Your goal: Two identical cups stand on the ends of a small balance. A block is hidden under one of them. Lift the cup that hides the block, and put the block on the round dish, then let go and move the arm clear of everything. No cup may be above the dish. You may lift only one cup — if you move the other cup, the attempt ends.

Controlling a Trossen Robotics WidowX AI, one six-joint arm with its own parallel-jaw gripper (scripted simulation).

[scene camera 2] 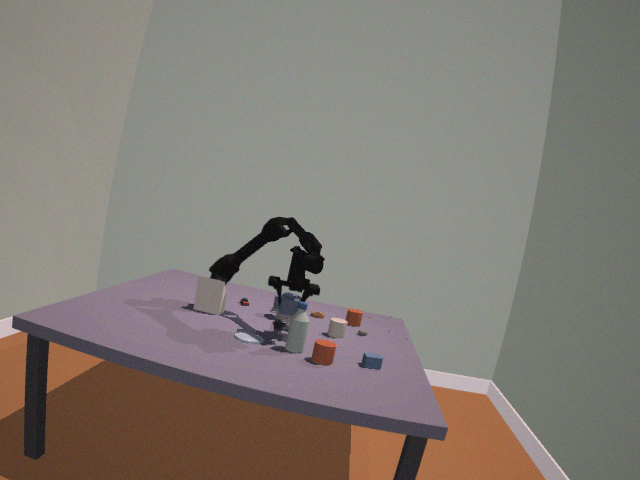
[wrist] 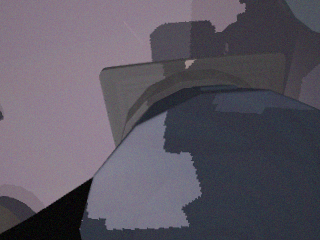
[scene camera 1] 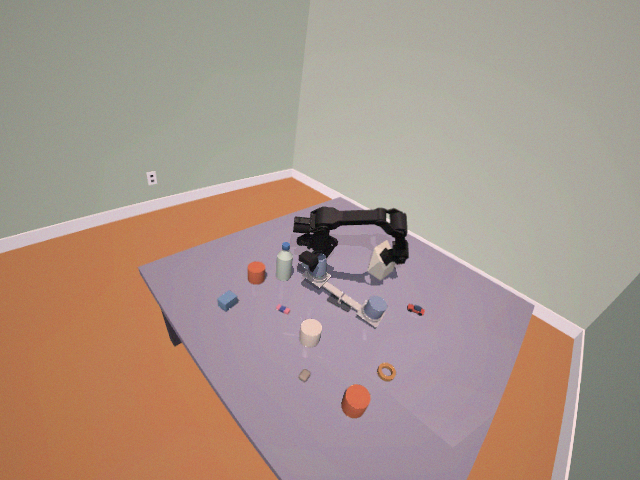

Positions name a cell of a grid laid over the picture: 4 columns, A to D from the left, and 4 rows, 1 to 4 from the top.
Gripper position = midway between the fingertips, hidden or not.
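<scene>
You've got my gripper (scene camera 2: B3), (scene camera 1: B3) to start with. There's a balance beam (scene camera 1: B3), (wrist: B2), and a blue-grey cup (wrist: C3) as well. I can also see a white bottle (scene camera 2: B3), but in the wrist view the bottle is out of frame.
</scene>
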